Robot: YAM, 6 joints.
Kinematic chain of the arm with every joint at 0, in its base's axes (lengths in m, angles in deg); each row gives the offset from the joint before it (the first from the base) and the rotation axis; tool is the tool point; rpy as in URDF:
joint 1: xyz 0 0 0.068 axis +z
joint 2: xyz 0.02 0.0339 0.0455 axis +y
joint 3: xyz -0.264 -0.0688 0 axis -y
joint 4: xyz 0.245 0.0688 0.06 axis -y
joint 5: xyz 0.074 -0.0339 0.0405 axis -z
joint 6: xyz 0.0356 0 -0.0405 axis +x
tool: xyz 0 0 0 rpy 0 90 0
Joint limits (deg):
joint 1: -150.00..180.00
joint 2: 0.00..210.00
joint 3: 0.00..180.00
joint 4: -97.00..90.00
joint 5: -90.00..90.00
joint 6: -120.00..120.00
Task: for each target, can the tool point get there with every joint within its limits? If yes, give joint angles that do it. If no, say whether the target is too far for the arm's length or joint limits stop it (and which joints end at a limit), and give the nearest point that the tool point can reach.
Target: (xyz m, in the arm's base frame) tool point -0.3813 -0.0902 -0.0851
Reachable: no: joint limits stop it (at a limit: joint 1) | nearest point -0.3813 -0.0356 -0.0851 | short by 0.055 m
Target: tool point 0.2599 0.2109 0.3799
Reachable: yes | joints 35.24 82.13 74.52 -4.97 -38.75 -64.28
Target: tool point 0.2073 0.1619 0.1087
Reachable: yes | joints 34.78 91.59 25.67 25.13 -24.38 100.11
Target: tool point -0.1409 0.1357 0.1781
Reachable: yes | joints 141.14 80.60 45.44 -64.05 28.97 47.15
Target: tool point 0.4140 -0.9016 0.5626
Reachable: no: too far | nearest point 0.2454 -0.5345 0.3760 | short by 0.445 m
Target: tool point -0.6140 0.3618 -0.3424
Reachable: no: too far | nearest point -0.4698 0.2769 -0.2256 | short by 0.204 m
